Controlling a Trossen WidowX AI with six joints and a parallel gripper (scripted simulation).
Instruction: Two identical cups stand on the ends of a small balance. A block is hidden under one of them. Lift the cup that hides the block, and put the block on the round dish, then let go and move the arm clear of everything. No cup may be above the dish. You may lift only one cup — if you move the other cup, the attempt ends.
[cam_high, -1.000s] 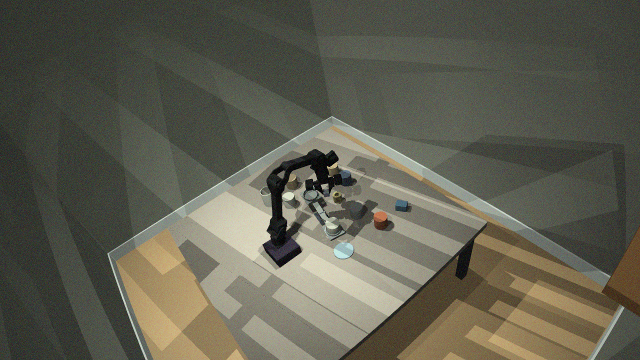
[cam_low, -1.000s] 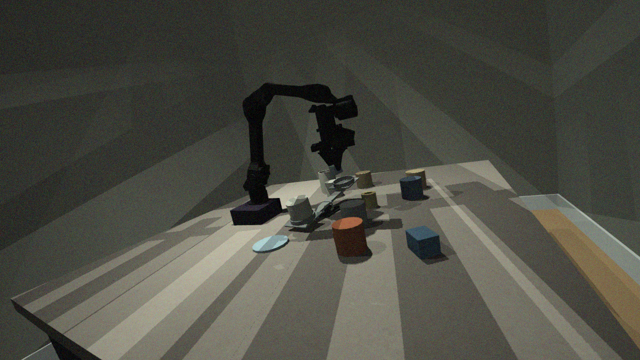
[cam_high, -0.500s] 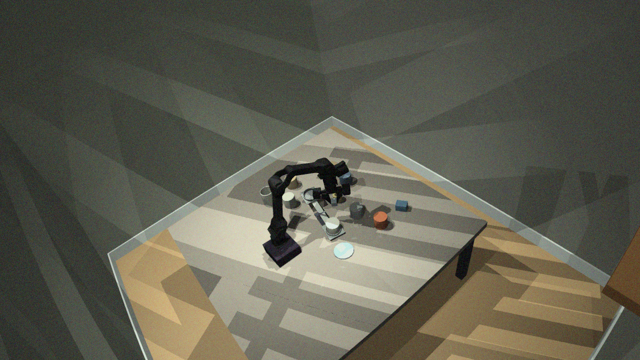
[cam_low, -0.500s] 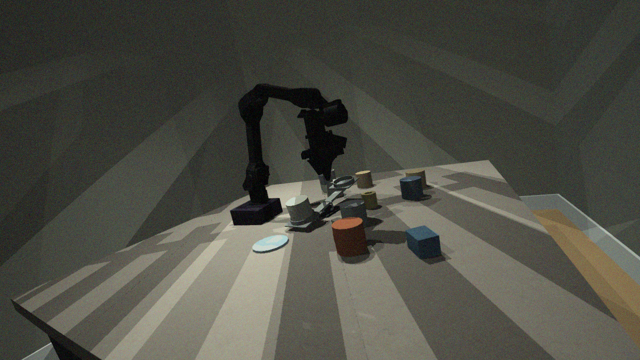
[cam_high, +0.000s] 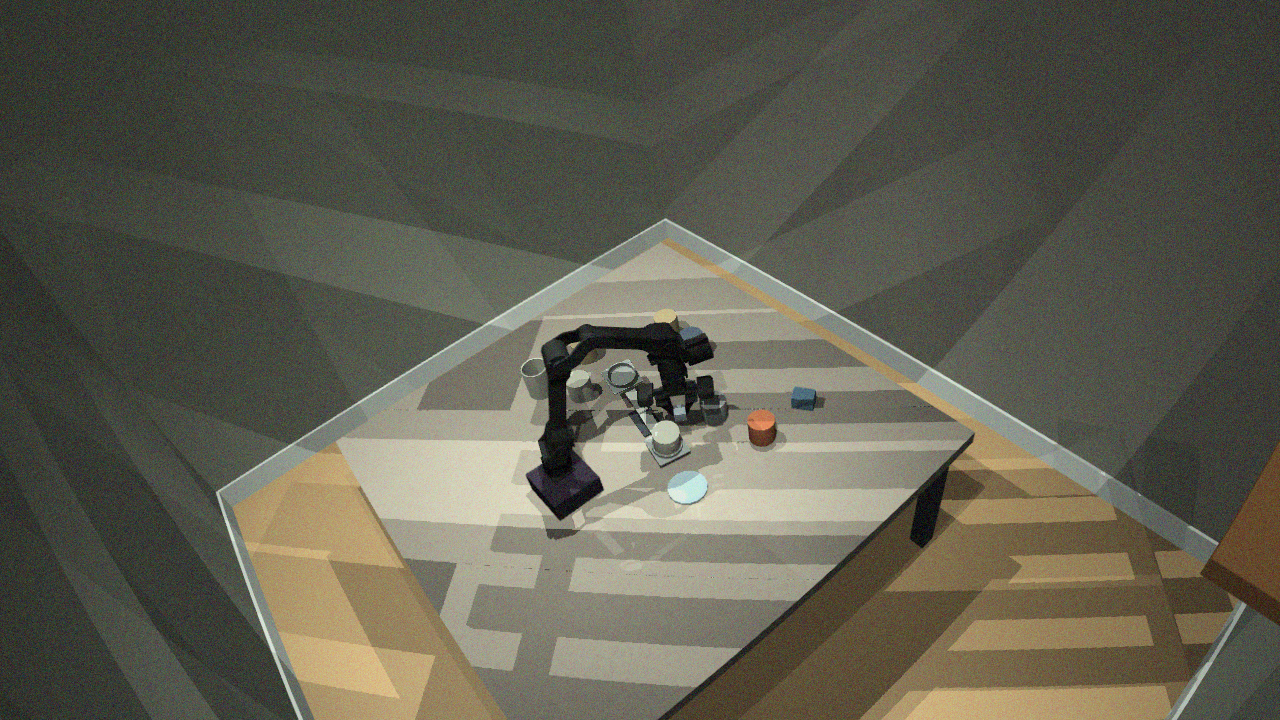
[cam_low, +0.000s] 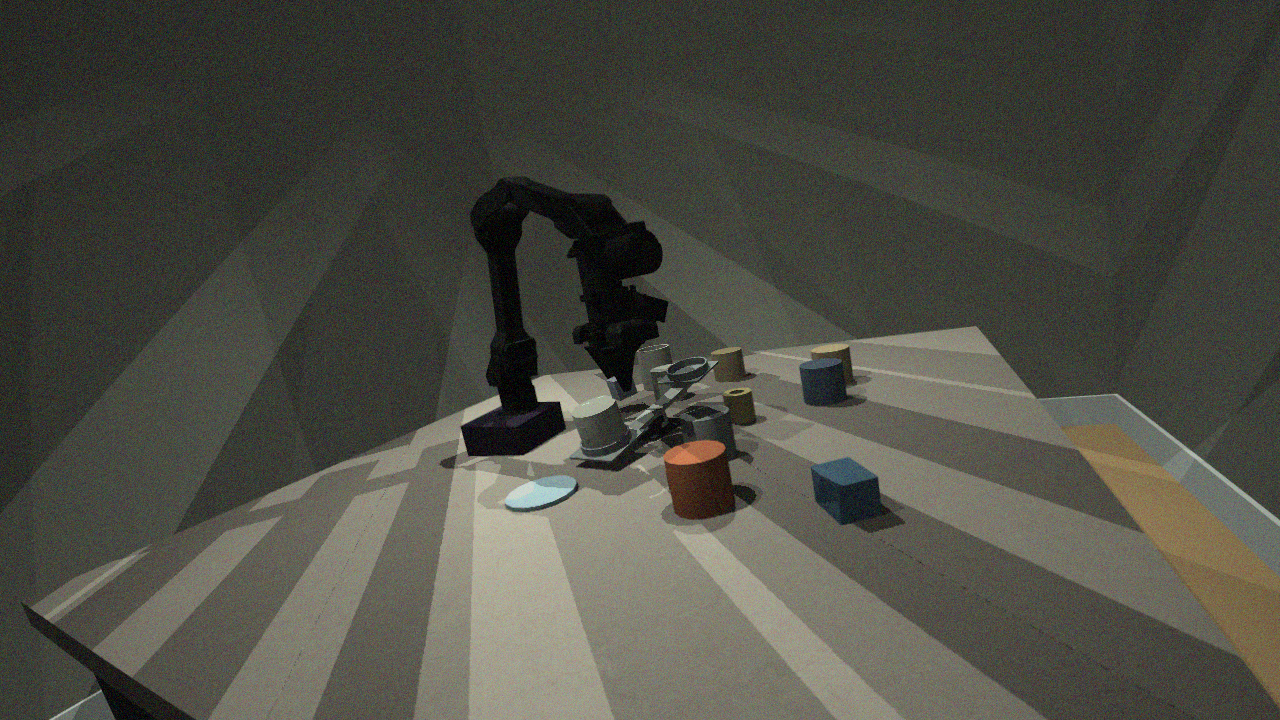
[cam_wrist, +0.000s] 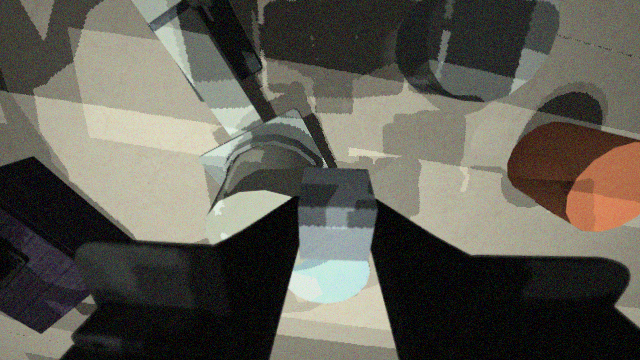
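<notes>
The round pale-blue dish lies 10 cm behind my gripper tip, 12 cm to the right of it and 11 cm below it. Round my gripper tip: grey cylinder 13 cm ahead, 7 cm below; grey block 1 cm above; balance 2 cm behind, 14 cm to the left, 7 cm below.
</notes>
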